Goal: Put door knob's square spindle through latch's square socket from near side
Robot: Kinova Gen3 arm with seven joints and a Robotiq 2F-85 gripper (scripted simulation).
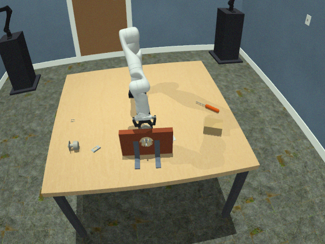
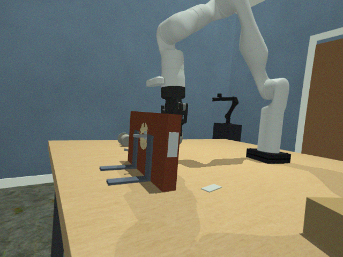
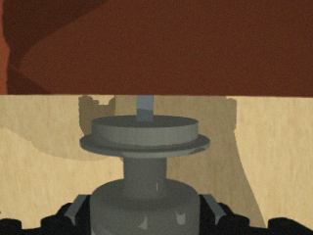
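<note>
My hand is 40 mm short of the door knob and 10 mm above it. The rest, counted from my hand: tan box (20 mm behind, 440 mm to the left, 90 mm below); then wooden slab (80 mm ahead, 10 mm to the right, 20 mm below).
</note>
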